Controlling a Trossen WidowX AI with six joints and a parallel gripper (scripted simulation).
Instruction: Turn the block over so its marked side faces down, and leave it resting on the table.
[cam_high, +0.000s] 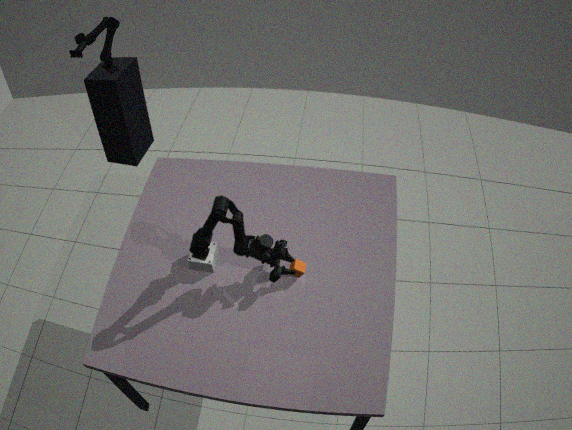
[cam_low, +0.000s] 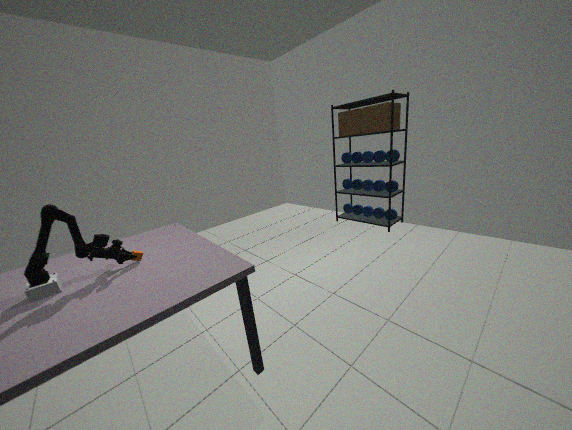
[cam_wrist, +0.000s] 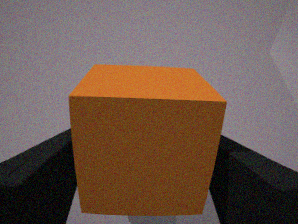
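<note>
My gripper tip is now 20 mm above the orange block.
</note>
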